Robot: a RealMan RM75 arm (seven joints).
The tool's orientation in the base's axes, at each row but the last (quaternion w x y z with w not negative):
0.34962 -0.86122 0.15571 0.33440
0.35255 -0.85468 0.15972 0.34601
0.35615 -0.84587 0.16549 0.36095
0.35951 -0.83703 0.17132 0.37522
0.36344 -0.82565 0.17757 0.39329
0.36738 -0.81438 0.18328 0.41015
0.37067 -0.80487 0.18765 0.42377
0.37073 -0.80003 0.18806 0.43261
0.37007 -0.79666 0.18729 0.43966
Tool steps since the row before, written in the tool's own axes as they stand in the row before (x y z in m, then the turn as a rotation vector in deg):
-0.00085 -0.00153 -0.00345 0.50 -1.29 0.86
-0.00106 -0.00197 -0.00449 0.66 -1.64 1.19
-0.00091 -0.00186 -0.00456 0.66 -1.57 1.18
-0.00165 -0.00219 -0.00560 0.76 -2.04 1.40
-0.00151 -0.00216 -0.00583 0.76 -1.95 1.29
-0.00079 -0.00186 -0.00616 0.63 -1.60 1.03
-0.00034 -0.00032 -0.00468 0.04 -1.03 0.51
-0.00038 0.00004 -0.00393 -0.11 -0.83 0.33
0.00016 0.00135 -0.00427 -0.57 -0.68 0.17
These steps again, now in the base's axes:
0.00176 -0.00133 0.00318 0.61 1.50 -0.16
0.00242 -0.00179 0.00401 0.75 1.98 -0.27
0.00262 -0.00199 0.00378 0.71 1.92 -0.30
0.00296 -0.00257 0.00485 0.93 2.40 -0.25
0.00334 -0.00285 0.00466 0.93 2.26 -0.24
0.00393 -0.00338 0.00389 0.79 1.83 -0.19
0.00254 -0.00333 0.00213 0.38 1.06 0.23
0.00194 -0.00300 0.00168 0.27 0.79 0.33
0.00164 -0.00410 0.00074 0.02 0.56 0.71

